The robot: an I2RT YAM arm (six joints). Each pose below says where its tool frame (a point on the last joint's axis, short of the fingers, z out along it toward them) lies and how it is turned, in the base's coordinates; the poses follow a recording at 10 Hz.
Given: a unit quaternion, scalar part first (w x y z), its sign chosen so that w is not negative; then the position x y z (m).
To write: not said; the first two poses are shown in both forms.
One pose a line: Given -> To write
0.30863 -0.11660 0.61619 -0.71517 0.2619 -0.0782 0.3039 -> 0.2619 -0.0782 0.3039; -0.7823 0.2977 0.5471; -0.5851 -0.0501 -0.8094; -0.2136 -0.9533 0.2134
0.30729 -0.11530 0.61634 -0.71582 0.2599 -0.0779 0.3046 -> 0.2599 -0.0779 0.3046; -0.7846 0.2978 0.5439; -0.5821 -0.0514 -0.8115; -0.2137 -0.9532 0.2137
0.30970 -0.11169 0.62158 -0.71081 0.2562 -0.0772 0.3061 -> 0.2562 -0.0772 0.3061; -0.7832 0.3014 0.5438; -0.5791 -0.0354 -0.8145; -0.2262 -0.9528 0.2023
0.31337 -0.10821 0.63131 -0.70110 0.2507 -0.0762 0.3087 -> 0.2507 -0.0762 0.3087; -0.7802 0.3028 0.5474; -0.5760 -0.0065 -0.8174; -0.2439 -0.9530 0.1795
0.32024 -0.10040 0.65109 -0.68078 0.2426 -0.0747 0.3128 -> 0.2426 -0.0747 0.3128; -0.7747 0.3053 0.5537; -0.5668 0.0529 -0.8222; -0.2803 -0.9508 0.1320
